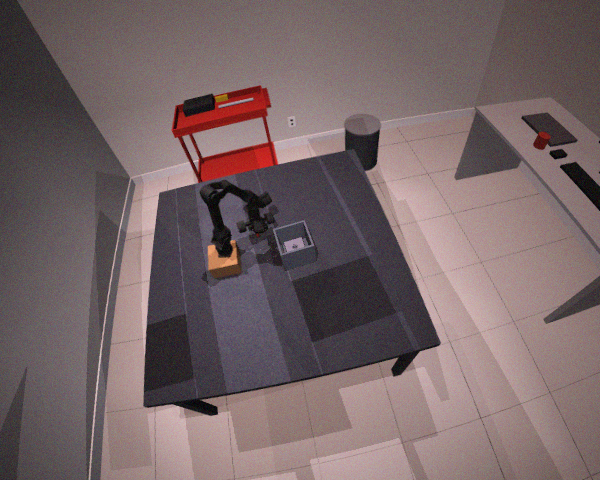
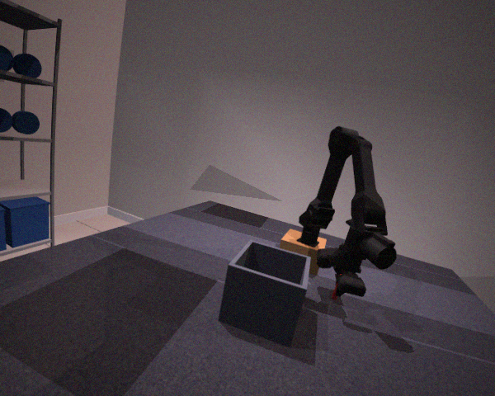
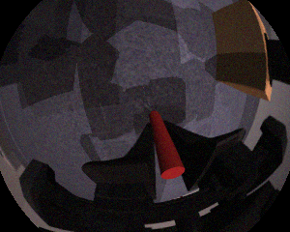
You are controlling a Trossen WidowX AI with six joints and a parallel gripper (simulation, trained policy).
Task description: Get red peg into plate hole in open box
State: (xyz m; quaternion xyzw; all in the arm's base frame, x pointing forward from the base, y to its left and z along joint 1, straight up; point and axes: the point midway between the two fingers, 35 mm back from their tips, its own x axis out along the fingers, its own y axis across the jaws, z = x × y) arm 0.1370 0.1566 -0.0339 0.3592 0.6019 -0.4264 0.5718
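My gripper tip is now 21 cm short of the plate, 13 cm to the left of it and 3 cm below it. From my gripper tip the other things lie so: red peg (2 cm above).
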